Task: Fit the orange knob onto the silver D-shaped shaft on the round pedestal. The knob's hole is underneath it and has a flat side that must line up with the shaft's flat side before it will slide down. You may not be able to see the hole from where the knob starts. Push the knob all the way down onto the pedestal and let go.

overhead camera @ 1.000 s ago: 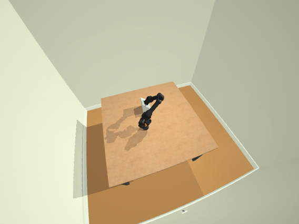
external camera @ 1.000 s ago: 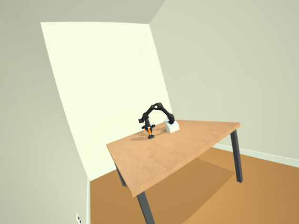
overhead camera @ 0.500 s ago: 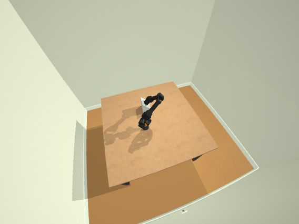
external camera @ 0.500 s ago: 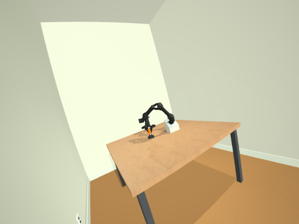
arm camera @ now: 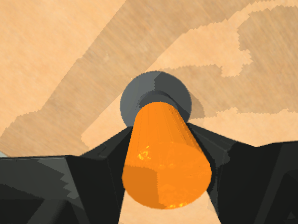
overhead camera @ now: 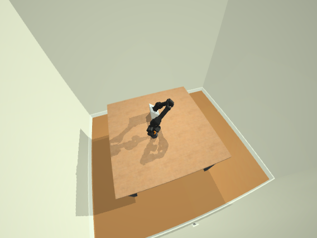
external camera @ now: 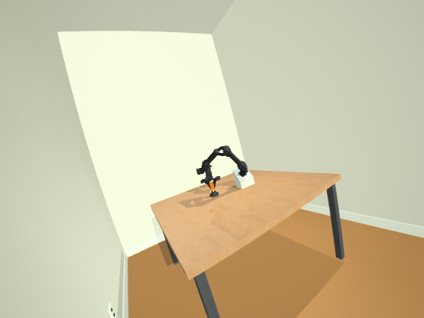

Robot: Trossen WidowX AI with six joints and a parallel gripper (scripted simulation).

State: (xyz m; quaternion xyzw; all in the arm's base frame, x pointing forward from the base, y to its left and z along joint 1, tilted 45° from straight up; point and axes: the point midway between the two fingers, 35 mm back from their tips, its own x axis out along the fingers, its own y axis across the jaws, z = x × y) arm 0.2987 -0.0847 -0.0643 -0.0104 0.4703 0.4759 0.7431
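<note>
My gripper tip is 30 mm below the orange knob. The rest, counted from my gripper tip: pedestal: 40 mm below.
</note>
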